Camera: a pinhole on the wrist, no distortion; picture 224 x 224 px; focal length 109.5 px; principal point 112.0 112.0 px. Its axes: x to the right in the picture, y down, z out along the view. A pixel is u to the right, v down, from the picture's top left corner.
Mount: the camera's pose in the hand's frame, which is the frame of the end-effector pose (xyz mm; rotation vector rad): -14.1 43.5 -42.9 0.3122 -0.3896 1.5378
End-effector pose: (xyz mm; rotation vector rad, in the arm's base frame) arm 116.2 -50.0 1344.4 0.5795 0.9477 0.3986
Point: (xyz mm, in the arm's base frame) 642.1 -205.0 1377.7
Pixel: 126.4 70.4
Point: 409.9 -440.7 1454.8
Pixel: 97.2 130.7
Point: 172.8 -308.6 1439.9
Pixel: 80.4 170.6
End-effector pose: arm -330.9 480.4 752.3 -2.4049 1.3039 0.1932
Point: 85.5 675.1 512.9
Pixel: 64.5 70.5
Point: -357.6 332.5 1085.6
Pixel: behind the camera
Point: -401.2 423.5 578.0
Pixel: outside the picture
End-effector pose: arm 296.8 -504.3 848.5 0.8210 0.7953 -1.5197
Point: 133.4 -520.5 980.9
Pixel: 46.6 146.5
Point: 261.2 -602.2 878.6
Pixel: 110.8 77.8
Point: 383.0 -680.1 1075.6
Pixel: 187.9 146.7
